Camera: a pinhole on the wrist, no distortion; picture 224 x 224 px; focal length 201.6 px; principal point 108.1 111.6 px. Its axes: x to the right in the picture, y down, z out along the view. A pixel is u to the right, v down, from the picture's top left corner.
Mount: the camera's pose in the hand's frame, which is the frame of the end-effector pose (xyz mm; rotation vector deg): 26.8 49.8 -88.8 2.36 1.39 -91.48
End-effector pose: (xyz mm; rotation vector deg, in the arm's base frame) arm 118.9 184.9 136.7 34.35 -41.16 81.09
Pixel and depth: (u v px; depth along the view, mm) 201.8 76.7 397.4
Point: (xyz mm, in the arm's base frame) 240.4 -84.6 302.4
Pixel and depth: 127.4 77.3 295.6
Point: 89.8 14.3 250.2
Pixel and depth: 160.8 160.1 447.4
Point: 177.5 -3.7 468.9
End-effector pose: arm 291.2 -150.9 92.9 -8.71 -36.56 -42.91
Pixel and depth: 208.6 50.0 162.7
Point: 217.7 -137.6 129.7
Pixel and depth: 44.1 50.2 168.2
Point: 304.0 -36.8 152.1
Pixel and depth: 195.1 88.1 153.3
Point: 249.5 -148.9 143.4
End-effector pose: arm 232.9 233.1 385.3 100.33 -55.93 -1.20
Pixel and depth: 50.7 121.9 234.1
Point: 127.5 84.8 424.4
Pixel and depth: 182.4 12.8 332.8
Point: 79.1 141.8 158.6
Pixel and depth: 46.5 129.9 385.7
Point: 46.2 -53.6 404.8
